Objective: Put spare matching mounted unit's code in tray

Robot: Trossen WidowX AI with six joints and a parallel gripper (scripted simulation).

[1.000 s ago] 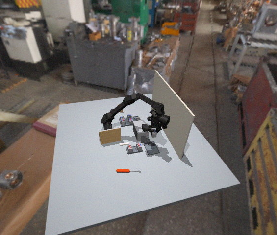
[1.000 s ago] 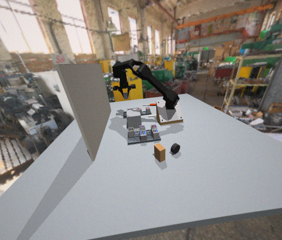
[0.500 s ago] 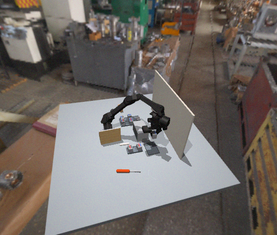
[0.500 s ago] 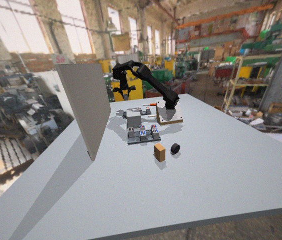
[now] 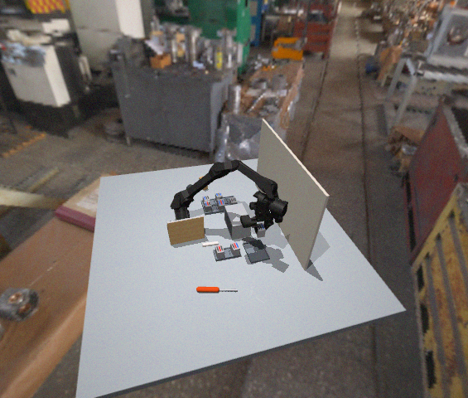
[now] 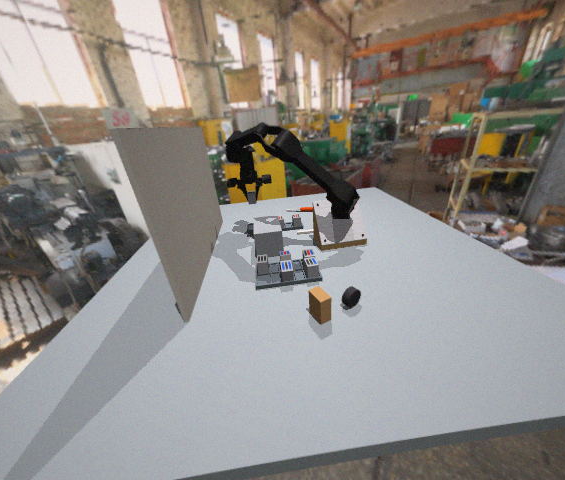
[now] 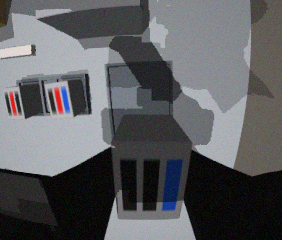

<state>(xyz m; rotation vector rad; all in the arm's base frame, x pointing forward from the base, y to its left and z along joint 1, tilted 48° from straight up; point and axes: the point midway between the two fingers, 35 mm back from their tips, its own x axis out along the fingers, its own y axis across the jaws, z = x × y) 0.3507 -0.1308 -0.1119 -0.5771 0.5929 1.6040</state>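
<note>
My gripper tip is 1 cm past the dark tray and 14 cm above it. The rest, counted from my gripper tip: small rack (15 cm behind, 1 cm to the left, 13 cm below); then grey mounted unit (6 cm behind, 19 cm to the left, 9 cm below); then grey spare (2 cm above).
</note>
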